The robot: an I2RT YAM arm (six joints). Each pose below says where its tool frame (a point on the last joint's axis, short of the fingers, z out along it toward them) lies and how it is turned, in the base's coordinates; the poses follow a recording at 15 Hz.
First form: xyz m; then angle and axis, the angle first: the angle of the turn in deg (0 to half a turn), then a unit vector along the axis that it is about.
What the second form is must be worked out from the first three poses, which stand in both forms.
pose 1, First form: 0.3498 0.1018 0.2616 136.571 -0.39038 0.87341 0.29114
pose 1, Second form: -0.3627 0.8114 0.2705 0.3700 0.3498 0.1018 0.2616
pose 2, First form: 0.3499 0.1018 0.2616 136.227 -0.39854 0.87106 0.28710
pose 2, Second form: -0.3698 0.8083 0.2664 0.3728 0.3499 0.1018 0.2616
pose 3, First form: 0.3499 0.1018 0.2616 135.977 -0.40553 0.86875 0.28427
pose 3, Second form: -0.3760 0.8054 0.2636 0.3748 0.3499 0.1018 0.2616
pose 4, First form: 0.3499 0.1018 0.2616 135.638 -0.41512 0.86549 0.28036
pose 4, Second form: -0.3844 0.8014 0.2596 0.3775 0.3499 0.1018 0.2616
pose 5, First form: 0.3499 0.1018 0.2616 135.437 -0.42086 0.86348 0.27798
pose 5, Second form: -0.3894 0.7990 0.2572 0.3792 0.3499 0.1018 0.2616
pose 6, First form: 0.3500 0.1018 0.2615 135.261 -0.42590 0.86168 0.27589
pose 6, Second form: -0.3939 0.7968 0.2551 0.3806 0.3500 0.1018 0.2615
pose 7, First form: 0.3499 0.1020 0.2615 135.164 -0.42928 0.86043 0.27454
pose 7, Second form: -0.3968 0.7954 0.2538 0.3814 0.3499 0.1020 0.2615
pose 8, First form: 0.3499 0.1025 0.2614 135.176 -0.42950 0.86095 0.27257
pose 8, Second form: -0.3971 0.7959 0.2520 0.3813 0.3499 0.1025 0.2614
